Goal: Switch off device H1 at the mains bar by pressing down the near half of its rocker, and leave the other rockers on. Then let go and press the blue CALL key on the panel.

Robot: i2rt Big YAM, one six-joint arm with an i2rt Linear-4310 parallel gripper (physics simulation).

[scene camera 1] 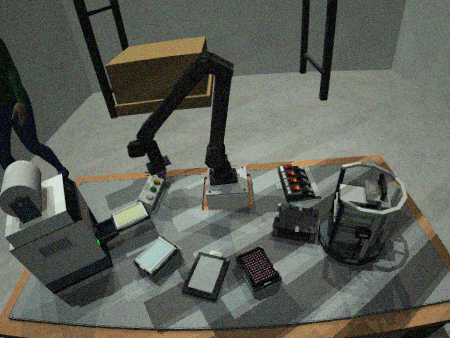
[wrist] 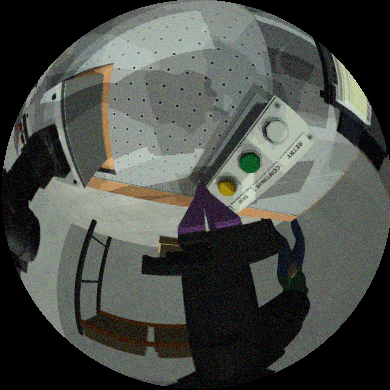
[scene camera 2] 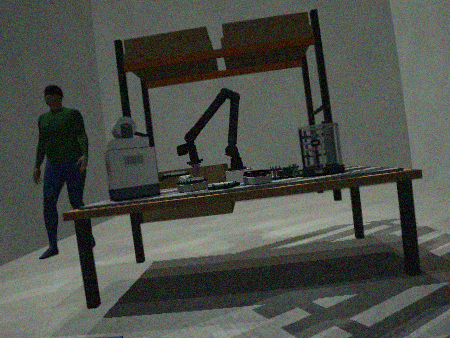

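Pixels of known places: gripper, fingertip midpoint: (scene camera 1: 165, 179) (wrist: 200, 185) (scene camera 2: 197, 174); arm's base at its link origin: (scene camera 1: 223, 177) (wrist: 47, 150) (scene camera 2: 237, 169).
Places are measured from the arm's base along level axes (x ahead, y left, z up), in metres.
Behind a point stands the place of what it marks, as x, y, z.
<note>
The key panel (scene camera 1: 146, 191) {0.031, -0.346, -0.003} (wrist: 296, 125) {0.079, -0.348, -0.008} lies near the table's back edge. In the wrist view it shows a white key (wrist: 275, 131) {0.059, -0.325, -0.008} marked RETRY, a green key (wrist: 250, 162) {0.012, -0.317, -0.007} marked CONTINUE and a yellow key (wrist: 227, 187) {-0.035, -0.308, -0.007} marked SKIP. The blue CALL key does not show; the fingers hide that end of the panel. My gripper (scene camera 1: 160, 173) {-0.036, -0.267, -0.001} (scene camera 2: 197, 167) {-0.036, -0.267, -0.001} (wrist: 200, 185) {-0.036, -0.267, -0.001} is shut and empty, purple tips pointing down at the panel's yellow-key end; contact cannot be told. The mains bar (scene camera 1: 295, 183) {0.055, 0.315, -0.034} lies right of the arm's base with several orange-lit rockers; its labels are unreadable.
A grey printer-like machine (scene camera 1: 55, 245) {0.412, -0.561, 0.142} (scene camera 2: 132, 170) {0.419, -0.577, 0.077} stands at the left, a yellow-topped plate (scene camera 1: 130, 216) {0.213, -0.372, 0.038} (wrist: 352, 90) beside it. A pale blue plate (scene camera 1: 157, 256) {0.373, -0.258, -0.009}, a tablet (scene camera 1: 206, 276) {0.443, -0.092, -0.052} and a dotted rack (scene camera 1: 258, 268) {0.459, 0.082, -0.009} lie in front. A dark box (scene camera 1: 296, 222) {0.285, 0.254, -0.017} sits before the mains bar.
</note>
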